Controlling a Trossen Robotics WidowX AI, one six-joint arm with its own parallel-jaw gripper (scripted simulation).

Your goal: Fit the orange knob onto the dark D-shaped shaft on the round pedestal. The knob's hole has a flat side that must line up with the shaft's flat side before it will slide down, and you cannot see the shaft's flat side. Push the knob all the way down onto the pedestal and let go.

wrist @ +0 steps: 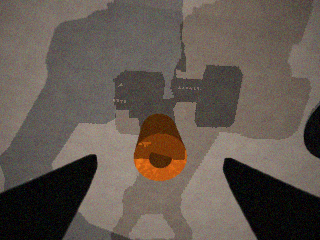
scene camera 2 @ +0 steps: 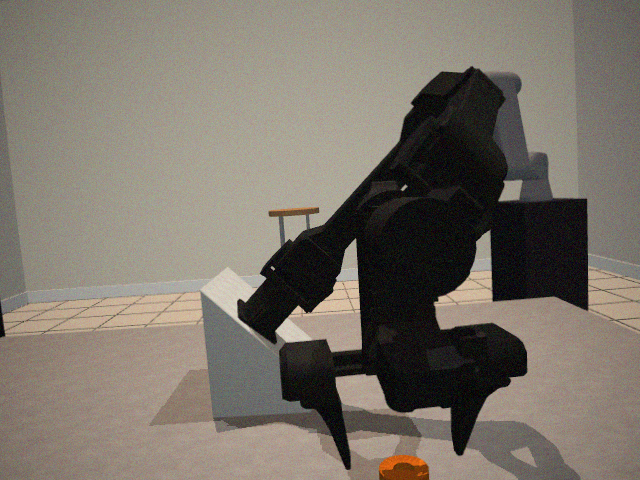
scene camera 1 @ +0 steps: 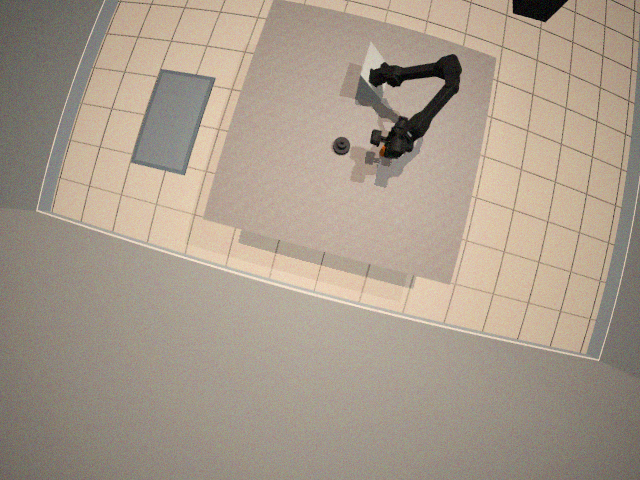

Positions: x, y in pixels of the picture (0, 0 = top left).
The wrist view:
my gripper: 161, 162
orange knob: 160, 154
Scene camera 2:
my gripper: 403, 460
